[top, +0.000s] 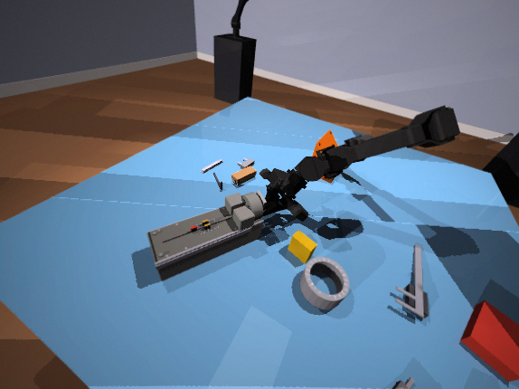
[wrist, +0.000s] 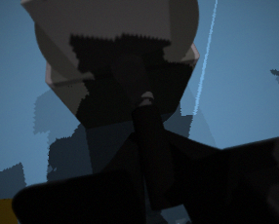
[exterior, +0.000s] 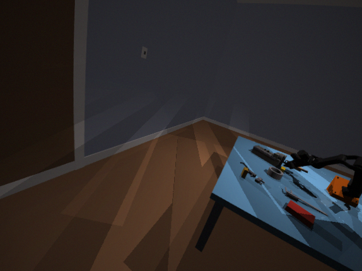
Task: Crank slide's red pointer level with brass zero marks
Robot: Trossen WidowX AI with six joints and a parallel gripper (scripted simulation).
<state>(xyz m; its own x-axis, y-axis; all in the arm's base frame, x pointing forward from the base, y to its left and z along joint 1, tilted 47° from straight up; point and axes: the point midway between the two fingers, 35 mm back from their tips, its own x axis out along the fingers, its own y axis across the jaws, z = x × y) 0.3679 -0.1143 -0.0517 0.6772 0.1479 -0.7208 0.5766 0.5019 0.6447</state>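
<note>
Right now my gripper tip is 30 mm below the dark crank handle, 10 mm to the right of it and 10 mm past it. From my gripper tip the other things lie so: yellow block (140 mm to the left, 40 mm ahead); then red pointer (170 mm ahead, 100 mm to the right, 50 mm above); then brown block (150 mm behind, 130 mm to the right, 20 mm below).
</note>
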